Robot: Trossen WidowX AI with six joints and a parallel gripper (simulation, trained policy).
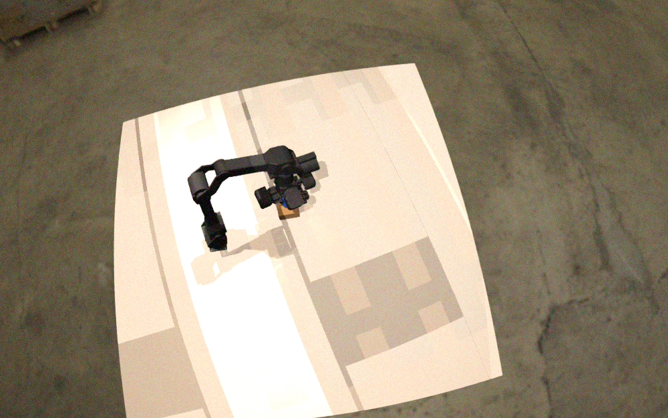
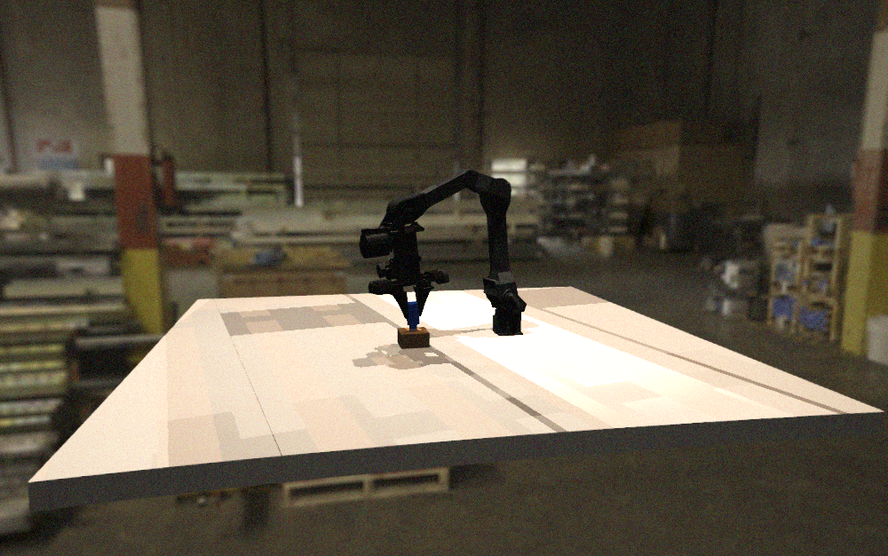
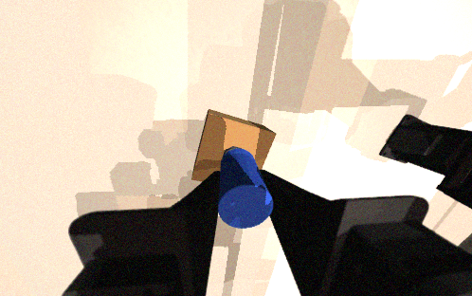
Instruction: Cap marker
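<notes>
Right now the blue cap is 10 mm above my gripper tip. From my gripper tip the other things lie so: holder block (50 mm below).
</notes>
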